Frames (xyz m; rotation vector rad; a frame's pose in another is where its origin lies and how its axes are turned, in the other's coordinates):
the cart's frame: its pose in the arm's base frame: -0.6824 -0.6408 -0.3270 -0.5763 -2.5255 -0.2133
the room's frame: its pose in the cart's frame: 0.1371 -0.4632 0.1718 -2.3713 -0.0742 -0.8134
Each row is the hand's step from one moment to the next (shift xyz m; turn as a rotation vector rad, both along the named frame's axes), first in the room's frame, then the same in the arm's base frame.
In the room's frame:
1: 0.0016 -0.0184 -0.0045 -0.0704 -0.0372 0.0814
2: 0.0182 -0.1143 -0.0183 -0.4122 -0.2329 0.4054
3: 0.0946 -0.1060 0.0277 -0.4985 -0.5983 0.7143
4: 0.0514 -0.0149 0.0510 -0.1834 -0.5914 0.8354
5: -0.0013 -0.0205 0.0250 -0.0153 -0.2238 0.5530
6: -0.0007 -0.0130 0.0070 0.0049 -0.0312 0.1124
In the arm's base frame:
1: 0.0032 0.0123 -0.0141 0.0883 0.0515 0.0502
2: 0.0132 0.0844 -0.0802 0.5119 0.2740 0.2267
3: -0.0556 0.1270 -0.0417 0.7399 0.6999 0.2818
4: -0.0377 0.0555 0.0310 0.4552 0.8592 0.3687
5: 0.0105 0.0292 0.0092 0.1525 0.4717 0.3323
6: 0.0053 0.0137 -0.0015 0.0193 0.0873 0.0751

